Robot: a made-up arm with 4 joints.
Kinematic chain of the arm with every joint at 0, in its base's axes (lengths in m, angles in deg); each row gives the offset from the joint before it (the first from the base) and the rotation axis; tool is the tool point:
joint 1: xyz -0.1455 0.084 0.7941 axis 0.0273 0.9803 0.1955
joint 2: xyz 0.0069 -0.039 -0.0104 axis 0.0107 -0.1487 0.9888
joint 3: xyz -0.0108 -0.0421 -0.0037 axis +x
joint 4: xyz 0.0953 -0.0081 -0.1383 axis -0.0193 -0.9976 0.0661
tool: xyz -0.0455 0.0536 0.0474
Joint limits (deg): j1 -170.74..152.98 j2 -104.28..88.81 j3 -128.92..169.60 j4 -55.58..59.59
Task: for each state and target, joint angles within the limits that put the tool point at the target. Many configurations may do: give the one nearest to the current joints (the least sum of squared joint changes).
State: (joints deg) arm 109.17 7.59 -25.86 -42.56
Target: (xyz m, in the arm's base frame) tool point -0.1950 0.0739 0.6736
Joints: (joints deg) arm 71.60 16.06 -7.20 -42.43
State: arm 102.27 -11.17 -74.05 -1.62
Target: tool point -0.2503 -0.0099 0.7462
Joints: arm 105.09 -3.78 -29.68 -9.81
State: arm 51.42 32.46 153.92 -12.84
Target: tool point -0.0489 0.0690 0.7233
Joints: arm 82.88 34.21 151.38 -23.26
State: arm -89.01 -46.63 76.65 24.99
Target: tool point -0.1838 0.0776 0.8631
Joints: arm -99.46 -41.37 91.12 23.93
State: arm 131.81 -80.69 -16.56 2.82
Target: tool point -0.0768 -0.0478 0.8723
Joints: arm 152.98 -73.89 -70.47 11.96
